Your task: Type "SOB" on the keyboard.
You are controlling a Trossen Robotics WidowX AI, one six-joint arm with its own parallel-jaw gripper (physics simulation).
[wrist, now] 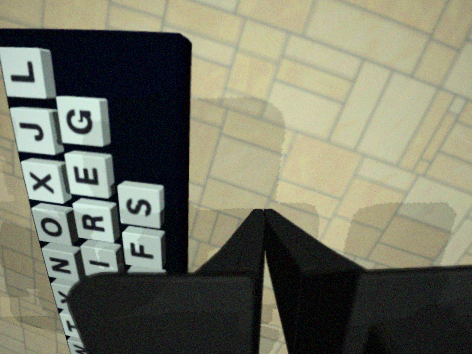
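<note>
A dark keyboard with white letter keys lies at the left of the wrist view, its letters turned sideways. The S key is at the upper end of the column nearest the keyboard's right edge. The O key is in the far left column, between X and N. The B key does not show; the lower part of the keyboard is hidden behind the left finger. My gripper is shut and empty. Its tips are to the right of the keyboard's right edge and of the S key, over the tiled surface.
Other keys show, among them the G key, the E key, the R key and the F key. A tan tiled surface with soft shadows extends around the keyboard.
</note>
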